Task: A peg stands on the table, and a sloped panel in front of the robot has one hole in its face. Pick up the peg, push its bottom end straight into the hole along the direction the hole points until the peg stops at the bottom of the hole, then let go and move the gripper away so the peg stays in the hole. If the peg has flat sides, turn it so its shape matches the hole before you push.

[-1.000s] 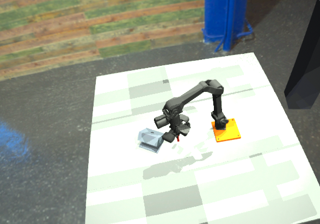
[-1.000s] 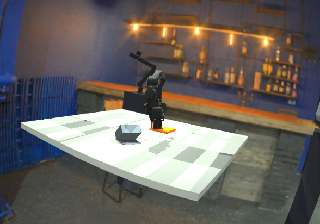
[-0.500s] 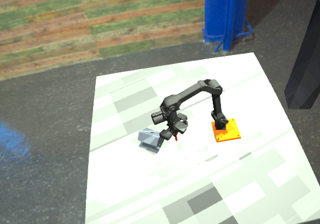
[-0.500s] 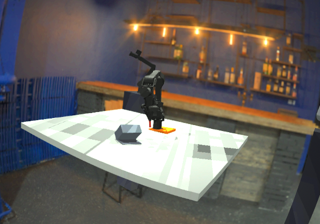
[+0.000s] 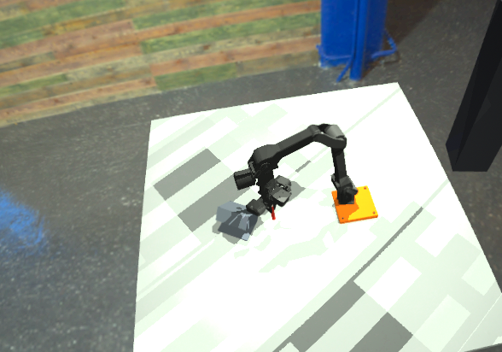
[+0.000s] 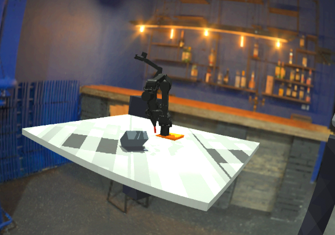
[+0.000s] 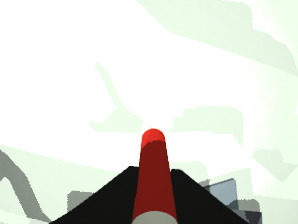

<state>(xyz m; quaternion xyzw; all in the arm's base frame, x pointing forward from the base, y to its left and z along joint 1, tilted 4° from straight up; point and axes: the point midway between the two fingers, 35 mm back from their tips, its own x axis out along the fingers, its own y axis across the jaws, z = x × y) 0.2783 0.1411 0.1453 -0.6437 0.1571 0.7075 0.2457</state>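
The sloped panel lies 14 cm ahead of my gripper tip, 2 cm to the right of it and 7 cm below it. The rest, counted from my gripper tip: red peg: 2 cm above.
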